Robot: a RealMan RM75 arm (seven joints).
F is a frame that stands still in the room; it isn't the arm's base.
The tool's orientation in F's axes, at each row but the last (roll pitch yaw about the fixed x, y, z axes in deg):
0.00, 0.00, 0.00
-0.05, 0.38, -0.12
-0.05, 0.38, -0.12
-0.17, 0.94, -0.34
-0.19, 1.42, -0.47
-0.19, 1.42, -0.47
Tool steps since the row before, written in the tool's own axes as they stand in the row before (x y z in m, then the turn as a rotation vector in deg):
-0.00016, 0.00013, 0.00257, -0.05, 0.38, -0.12
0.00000, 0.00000, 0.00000, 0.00, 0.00, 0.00
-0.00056, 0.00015, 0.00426, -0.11, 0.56, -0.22
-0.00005, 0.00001, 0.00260, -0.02, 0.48, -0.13
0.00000, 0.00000, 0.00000, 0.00, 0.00, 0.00
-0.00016, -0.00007, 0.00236, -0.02, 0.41, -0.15
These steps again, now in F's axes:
-0.00016, 0.00013, 0.00257, -0.05, 0.38, -0.12
0.00000, 0.00000, 0.00000, 0.00, 0.00, 0.00
-0.00053, 0.00015, 0.00426, -0.11, 0.56, -0.22
-0.00001, 0.00002, 0.00260, -0.02, 0.48, -0.13
0.00000, 0.00000, 0.00000, 0.00, 0.00, 0.00
-0.00010, -0.00006, 0.00236, -0.02, 0.41, -0.15

